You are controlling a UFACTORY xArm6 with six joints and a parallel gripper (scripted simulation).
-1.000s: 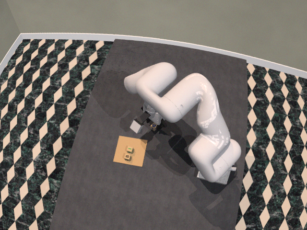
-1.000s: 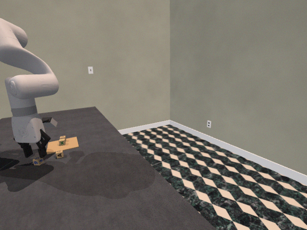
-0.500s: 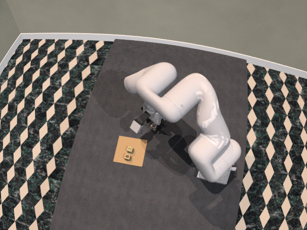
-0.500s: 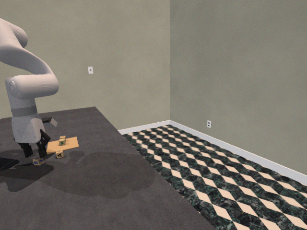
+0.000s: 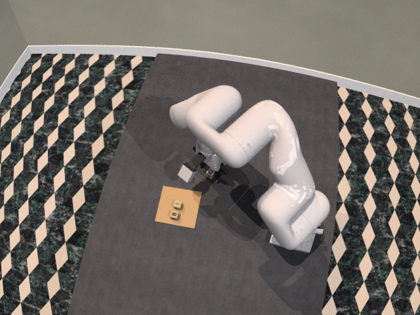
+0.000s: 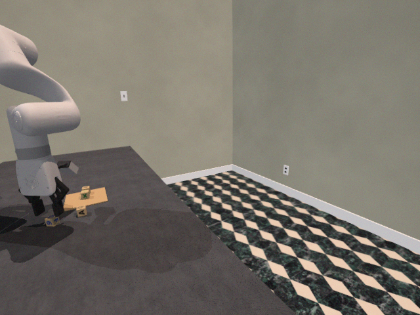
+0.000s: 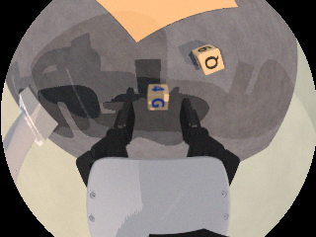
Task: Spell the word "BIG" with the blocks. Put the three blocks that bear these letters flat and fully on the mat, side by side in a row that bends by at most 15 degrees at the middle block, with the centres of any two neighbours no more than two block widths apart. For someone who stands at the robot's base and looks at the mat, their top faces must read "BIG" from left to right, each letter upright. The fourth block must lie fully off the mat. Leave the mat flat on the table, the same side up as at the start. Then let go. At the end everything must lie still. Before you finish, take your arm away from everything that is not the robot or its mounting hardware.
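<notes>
Right now the G block is 40 mm below my hand. Round my hand: B block (90 mm ahead, 180 mm to the left, 30 mm below); then tan mat (90 mm ahead, 140 mm to the left, 50 mm below).
</notes>
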